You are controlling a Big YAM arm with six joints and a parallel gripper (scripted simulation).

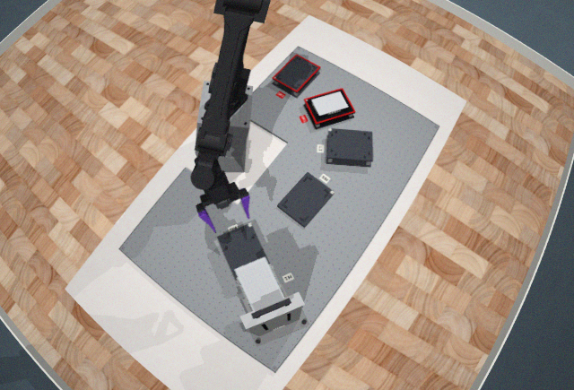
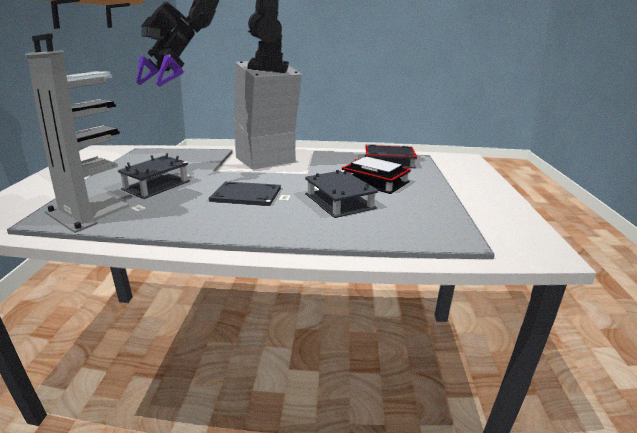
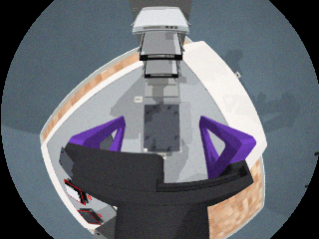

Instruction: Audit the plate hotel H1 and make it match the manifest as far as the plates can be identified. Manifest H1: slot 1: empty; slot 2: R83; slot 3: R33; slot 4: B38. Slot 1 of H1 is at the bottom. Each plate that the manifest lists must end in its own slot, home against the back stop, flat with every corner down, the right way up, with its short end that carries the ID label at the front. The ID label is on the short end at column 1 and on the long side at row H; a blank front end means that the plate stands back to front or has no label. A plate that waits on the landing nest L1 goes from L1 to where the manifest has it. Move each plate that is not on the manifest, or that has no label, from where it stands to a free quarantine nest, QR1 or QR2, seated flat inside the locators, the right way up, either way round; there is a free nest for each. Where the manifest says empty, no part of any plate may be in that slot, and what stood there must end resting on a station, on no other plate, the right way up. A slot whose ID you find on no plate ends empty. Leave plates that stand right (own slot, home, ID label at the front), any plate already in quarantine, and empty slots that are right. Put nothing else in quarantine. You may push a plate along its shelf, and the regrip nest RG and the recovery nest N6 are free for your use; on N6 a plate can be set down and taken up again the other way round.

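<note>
Now: hand 17 cm short of the white plate, 10 cm to the left of it and 4 cm below it. Also, from my hand: plate hotel H1: 24 cm ahead, 14 cm to the right, 10 cm below; regrip nest RG: 2 cm ahead, 1 cm to the right, 24 cm below; flat pad N6: 7 cm ahead, 27 cm to the left, 29 cm below.
</note>
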